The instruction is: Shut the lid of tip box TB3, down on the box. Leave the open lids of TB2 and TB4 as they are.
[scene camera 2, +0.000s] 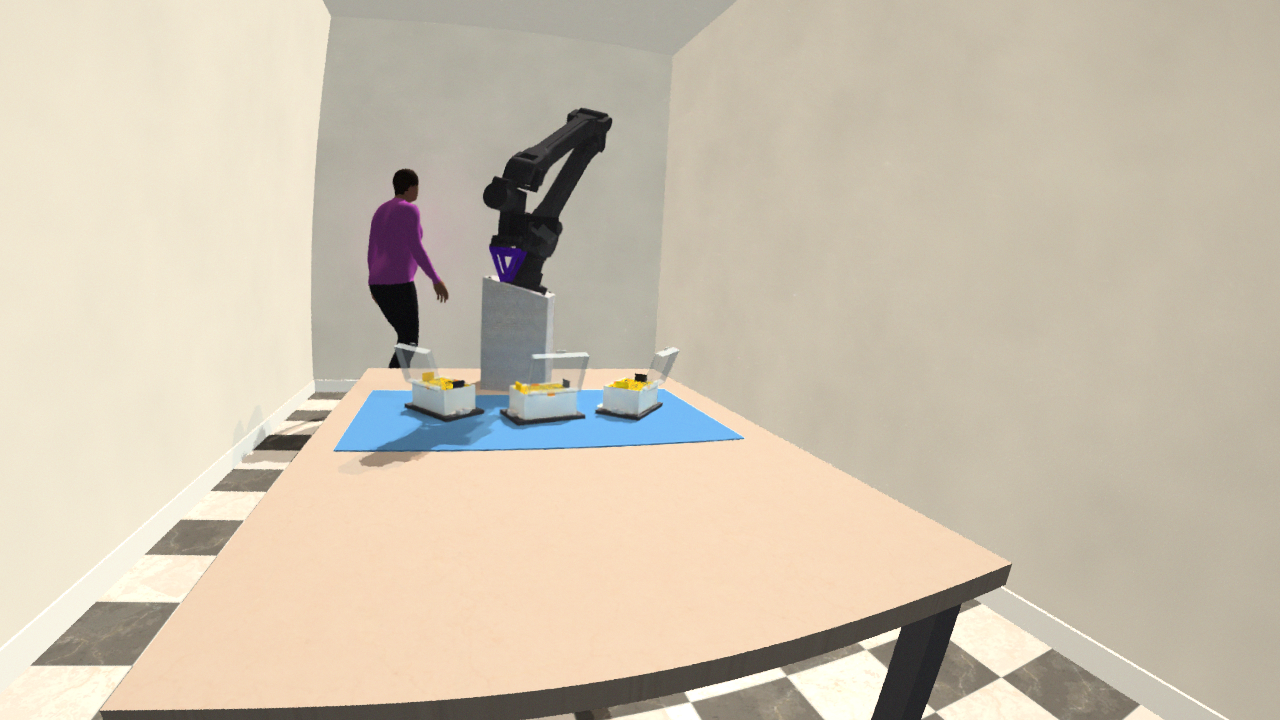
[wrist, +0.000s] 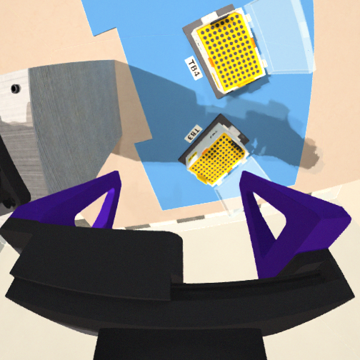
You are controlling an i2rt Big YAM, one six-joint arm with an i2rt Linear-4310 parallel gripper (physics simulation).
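Where they show: gripper, fingertip midpoint: (scene camera 2: 506, 281); arm's base, link origin: (scene camera 2: 522, 286).
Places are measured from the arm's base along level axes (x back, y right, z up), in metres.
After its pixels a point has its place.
Tip box TB3 (scene camera 2: 443, 400) {x -0.325, y 0.213, z -0.222 m} (wrist: 218, 158), white with a yellow tip rack, stands on a dark base; its clear lid (scene camera 2: 417, 361) {x -0.319, y 0.266, z -0.142 m} (wrist: 243, 181) stands open. Its label reads in the wrist view; by place it is the left box in the scene view. TB4 (scene camera 2: 543, 405) {x -0.361, y 0.009, z -0.227 m} (wrist: 232, 50), the middle box, has its lid (scene camera 2: 562, 367) {x -0.395, y -0.020, z -0.142 m} (wrist: 286, 40) open. The right box, TB2 by place (scene camera 2: 629, 397) {x -0.350, y -0.183, z -0.218 m}, has its lid (scene camera 2: 664, 363) {x -0.364, y -0.254, z -0.141 m} open and does not show in the wrist view. My gripper (scene camera 2: 506, 265) {x -0.201, y 0.070, z 0.017 m} (wrist: 179, 177) is open and empty, high above the boxes and touching none of them.
The boxes stand on a blue mat (scene camera 2: 537, 439) {x -0.475, y 0.044, z -0.261 m} (wrist: 165, 187) on the table (scene camera 2: 572, 537) {x -0.848, y 0.077, z -0.264 m}. The arm's grey pedestal (scene camera 2: 514, 335) {x -0.078, y 0.028, z -0.120 m} (wrist: 80, 110) rises behind the mat. The arm's shadow crosses the mat between TB3 and TB4. A person (scene camera 2: 393, 246) in purple stands beyond the table.
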